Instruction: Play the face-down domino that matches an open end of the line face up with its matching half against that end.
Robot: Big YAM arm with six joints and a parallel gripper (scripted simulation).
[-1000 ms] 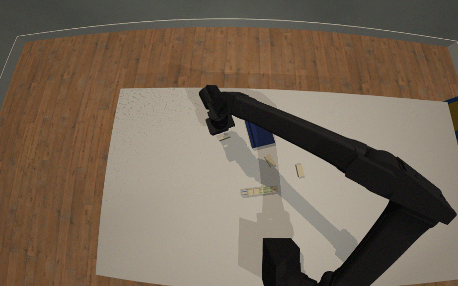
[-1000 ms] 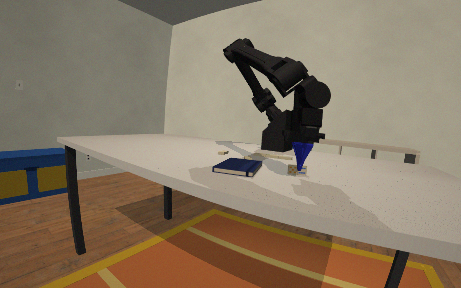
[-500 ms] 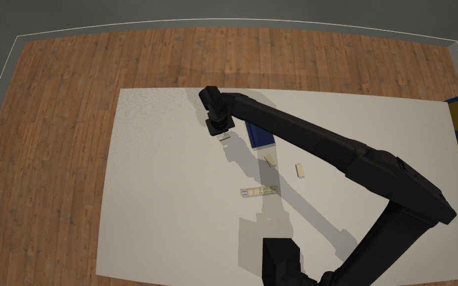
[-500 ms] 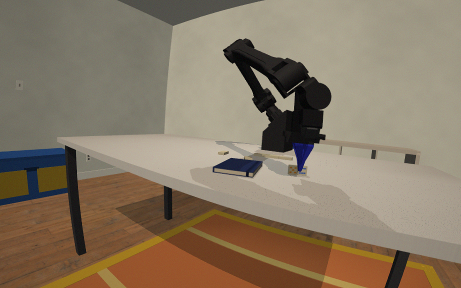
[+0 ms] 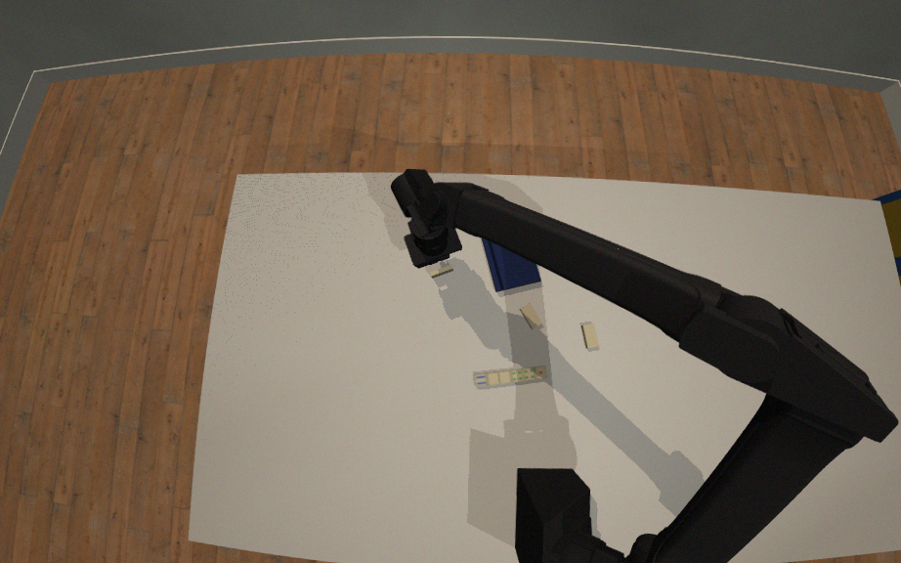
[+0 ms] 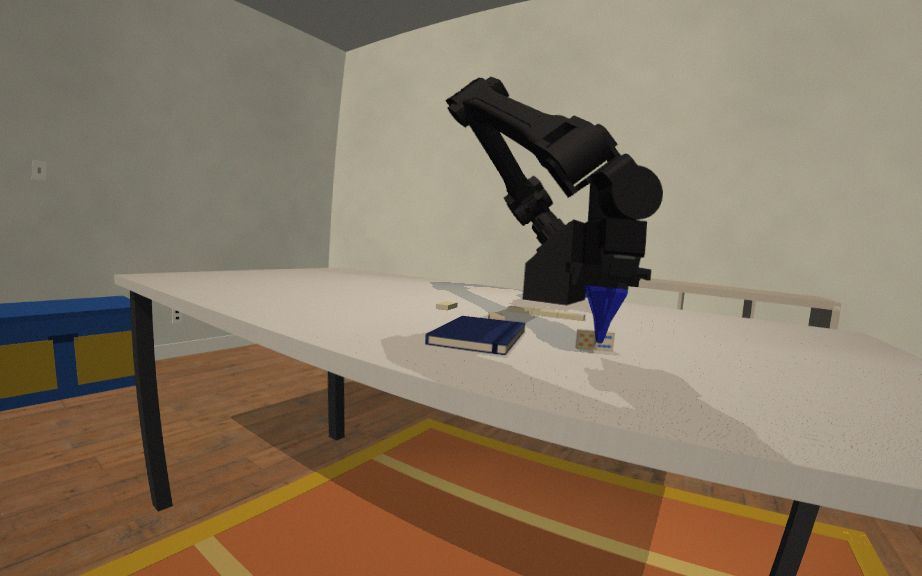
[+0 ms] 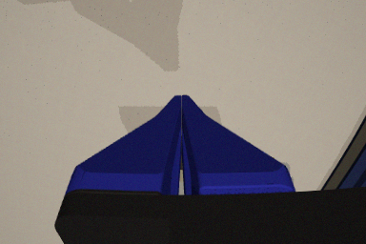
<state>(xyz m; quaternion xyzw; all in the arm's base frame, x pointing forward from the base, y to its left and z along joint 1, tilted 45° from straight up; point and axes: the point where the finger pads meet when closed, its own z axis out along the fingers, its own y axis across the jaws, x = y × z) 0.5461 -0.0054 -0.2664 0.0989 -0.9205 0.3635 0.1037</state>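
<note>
Now: the domino 40 mm behind my hand, 10 mm to the right of it and 10 mm below it. Also, from my hand: dark blue book (170 mm to the right, 20 mm below, 10 mm behind).
</note>
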